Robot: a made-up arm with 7 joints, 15 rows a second.
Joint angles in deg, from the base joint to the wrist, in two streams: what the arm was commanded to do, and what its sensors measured. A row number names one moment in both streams.
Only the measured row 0 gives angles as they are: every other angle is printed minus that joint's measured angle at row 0.
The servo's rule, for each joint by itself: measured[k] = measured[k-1] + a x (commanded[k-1-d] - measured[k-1]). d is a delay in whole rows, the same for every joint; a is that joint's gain. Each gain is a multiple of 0.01, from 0.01 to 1. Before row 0 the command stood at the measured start. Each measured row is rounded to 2 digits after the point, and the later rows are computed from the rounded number. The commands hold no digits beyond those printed.
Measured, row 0: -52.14 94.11 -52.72 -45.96 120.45 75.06 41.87
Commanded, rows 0 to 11: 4.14 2.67 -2.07 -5.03 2.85 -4.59 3.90; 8.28 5.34 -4.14 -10.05 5.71 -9.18 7.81; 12.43 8.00 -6.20 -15.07 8.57 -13.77 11.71; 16.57 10.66 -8.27 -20.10 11.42 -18.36 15.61; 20.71 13.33 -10.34 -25.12 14.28 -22.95 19.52; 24.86 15.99 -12.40 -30.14 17.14 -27.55 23.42; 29.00 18.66 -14.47 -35.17 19.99 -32.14 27.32; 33.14 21.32 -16.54 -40.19 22.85 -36.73 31.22; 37.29 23.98 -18.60 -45.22 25.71 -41.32 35.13; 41.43 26.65 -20.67 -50.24 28.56 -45.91 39.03; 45.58 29.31 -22.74 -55.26 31.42 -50.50 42.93; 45.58 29.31 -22.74 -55.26 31.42 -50.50 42.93
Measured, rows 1 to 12: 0.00 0.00 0.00 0.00 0.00 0.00 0.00; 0.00 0.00 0.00 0.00 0.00 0.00 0.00; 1.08 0.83 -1.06 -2.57 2.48 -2.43 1.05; 2.95 2.23 -2.63 -6.38 5.29 -6.01 2.88; 5.41 4.02 -4.45 -10.81 8.14 -10.12 5.26; 8.31 6.08 -6.40 -15.55 10.99 -14.49 8.05; 11.53 8.33 -8.41 -20.43 13.85 -18.97 11.15; 15.00 10.70 -10.44 -25.38 16.71 -23.52 14.46; 18.64 13.17 -12.50 -30.37 19.56 -28.09 17.93; 22.41 15.70 -14.56 -35.38 22.42 -32.67 21.52; 26.28 18.27 -16.62 -40.40 25.28 -37.25 25.19; 30.22 20.87 -18.69 -45.42 28.13 -41.84 28.93
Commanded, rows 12 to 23: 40.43 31.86 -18.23 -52.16 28.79 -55.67 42.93; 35.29 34.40 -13.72 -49.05 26.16 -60.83 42.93; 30.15 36.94 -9.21 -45.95 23.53 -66.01 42.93; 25.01 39.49 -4.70 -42.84 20.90 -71.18 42.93; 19.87 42.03 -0.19 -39.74 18.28 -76.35 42.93; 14.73 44.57 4.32 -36.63 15.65 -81.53 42.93; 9.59 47.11 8.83 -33.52 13.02 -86.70 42.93; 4.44 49.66 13.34 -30.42 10.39 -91.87 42.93; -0.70 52.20 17.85 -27.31 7.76 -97.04 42.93; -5.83 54.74 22.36 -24.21 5.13 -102.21 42.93; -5.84 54.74 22.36 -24.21 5.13 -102.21 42.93; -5.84 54.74 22.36 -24.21 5.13 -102.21 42.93
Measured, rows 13 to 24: 34.21 23.49 -20.76 -50.44 30.99 -46.43 32.71; 37.17 25.29 -21.77 -52.90 31.36 -48.59 35.47; 38.02 27.33 -19.96 -52.52 29.12 -52.34 37.48; 37.31 29.52 -16.78 -50.75 26.54 -56.84 38.95; 35.45 31.82 -12.92 -48.30 23.92 -61.70 40.02; 32.74 34.20 -8.73 -45.52 21.29 -66.72 40.81; 29.39 36.63 -4.37 -42.57 18.67 -71.82 41.38; 25.58 39.09 0.06 -39.54 16.04 -76.97 41.80; 21.42 41.58 4.53 -36.47 13.41 -82.13 42.11; 17.01 44.08 9.02 -33.38 10.78 -87.29 42.33; 12.41 46.60 13.52 -30.28 8.15 -92.46 42.49; 7.67 49.12 18.03 -27.18 5.52 -97.63 42.61
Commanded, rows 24 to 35: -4.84 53.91 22.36 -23.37 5.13 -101.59 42.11; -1.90 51.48 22.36 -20.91 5.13 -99.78 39.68; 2.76 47.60 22.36 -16.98 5.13 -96.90 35.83; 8.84 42.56 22.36 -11.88 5.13 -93.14 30.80; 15.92 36.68 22.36 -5.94 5.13 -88.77 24.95; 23.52 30.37 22.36 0.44 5.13 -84.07 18.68; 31.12 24.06 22.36 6.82 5.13 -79.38 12.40; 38.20 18.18 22.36 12.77 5.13 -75.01 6.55; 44.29 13.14 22.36 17.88 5.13 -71.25 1.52; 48.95 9.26 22.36 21.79 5.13 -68.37 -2.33; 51.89 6.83 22.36 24.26 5.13 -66.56 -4.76; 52.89 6.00 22.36 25.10 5.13 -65.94 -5.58
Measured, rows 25 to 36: 4.16 50.86 20.24 -25.67 5.18 -100.06 42.70; 1.56 52.06 21.32 -24.93 5.14 -101.20 42.76; -0.10 52.63 21.85 -24.13 5.13 -101.41 42.58; -0.57 52.27 22.11 -22.49 5.13 -100.55 41.80; 0.30 50.82 22.24 -19.68 5.13 -98.62 40.19; 2.52 48.26 22.30 -15.70 5.13 -95.72 37.65; 6.00 44.67 22.33 -10.72 5.13 -92.04 34.22; 10.56 40.24 22.35 -5.03 5.13 -87.82 30.02; 15.91 35.22 22.36 1.01 5.13 -83.35 25.26; 21.71 29.94 22.36 7.01 5.13 -78.93 20.21; 27.58 24.73 22.36 12.55 5.13 -74.86 15.16; 33.14 19.93 22.36 17.26 5.13 -71.42 10.44
